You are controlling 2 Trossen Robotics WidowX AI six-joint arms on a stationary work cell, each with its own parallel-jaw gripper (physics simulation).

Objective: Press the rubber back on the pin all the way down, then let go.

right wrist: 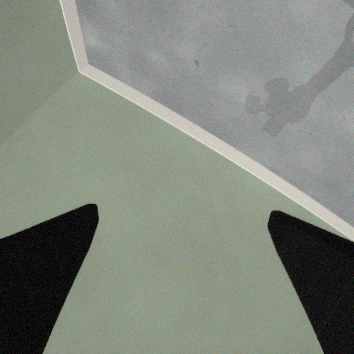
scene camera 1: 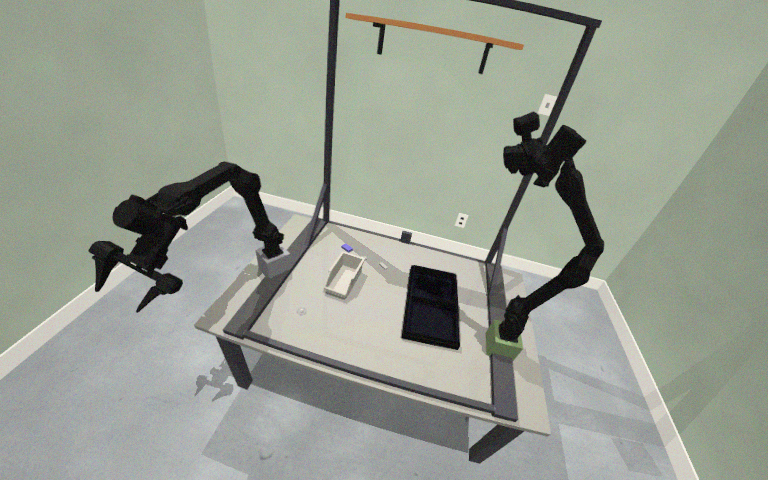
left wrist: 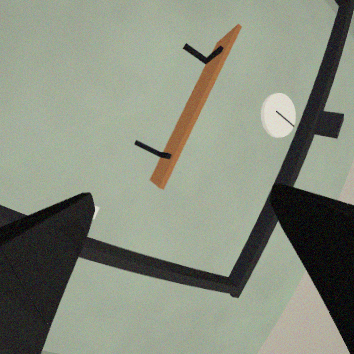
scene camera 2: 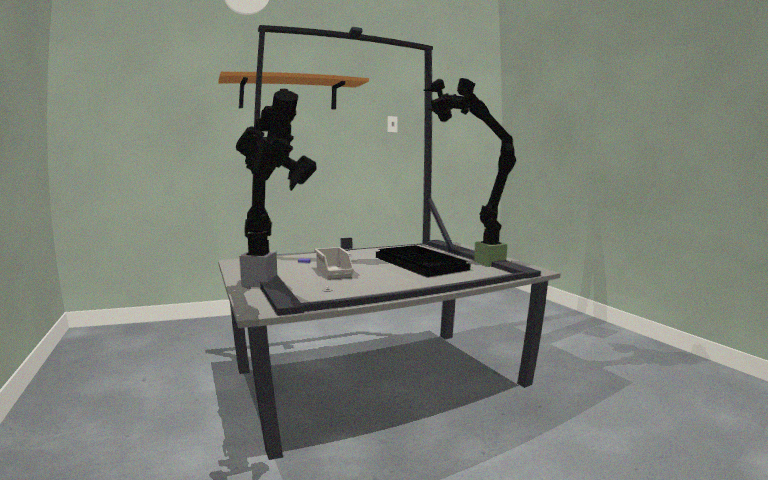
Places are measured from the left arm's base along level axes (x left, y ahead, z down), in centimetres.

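Pixels of known places: left gripper, fingertip midpoint: (scene camera 1: pixel 516 132) (left wrist: pixel 182 197) (scene camera 2: pixel 426 99); right gripper, fingertip midpoint: (right wrist: pixel 185 215) (scene camera 1: pixel 117 301) (scene camera 2: pixel 274 179); left arm's base at its link origin: (scene camera 1: pixel 508 333) (scene camera 2: pixel 491 243); right arm's base at its link origin: (scene camera 1: pixel 272 251) (scene camera 2: pixel 258 253).
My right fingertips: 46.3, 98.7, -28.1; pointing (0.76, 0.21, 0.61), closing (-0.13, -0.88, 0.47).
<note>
For each thing: its top centre in the pictures, then the offset to it from my right fingertips, as dx, dy, dz. "*": a spot on its surface instead. Level surfaces: height alone.
- very small pale round piece at its top centre: (scene camera 2: pixel 327 286) (scene camera 1: pixel 301 309) -37.8, -24.2, +35.7
- table at its surface level: dz +36.7
- pale open bin at a spot on its surface: (scene camera 2: pixel 338 275) * -49.9, -32.5, +35.7
- blue block at its top centre: (scene camera 2: pixel 304 259) (scene camera 1: pixel 347 246) -78.4, -27.9, +35.5
- small white block at its top centre: (scene camera 1: pixel 383 265) -73.0, -47.2, +35.9
- black tray-like case at its top centre: (scene camera 2: pixel 421 254) (scene camera 1: pixel 433 299) -58.1, -71.2, +33.0
A very small pale round piece (scene camera 1: pixel 301 311) (scene camera 2: pixel 327 289) lies on the table (scene camera 1: pixel 362 339) (scene camera 2: pixel 305 283), at the left in scene camera 1 and toward the front edge in scene camera 2. It may be the pin with its rubber back, but it is too small to tell the parts or how far down the back sits. My right gripper (scene camera 1: pixel 117 300) (right wrist: pixel 185 215) is open and empty, out past the table's left side in scene camera 1, well away from the piece. My left gripper (left wrist: pixel 182 197) is open and empty, raised high at the right in both scene views.
A pale open bin (scene camera 1: pixel 338 293) (scene camera 2: pixel 338 275) stands behind the small piece. A blue block (scene camera 1: pixel 347 247) (scene camera 2: pixel 304 260) and a small white block (scene camera 1: pixel 383 265) lie farther back. A black tray-like case (scene camera 1: pixel 433 322) (scene camera 2: pixel 421 260) lies to the right. A dark frame (scene camera 1: pixel 330 113) (scene camera 2: pixel 427 141) rises from the table.
</note>
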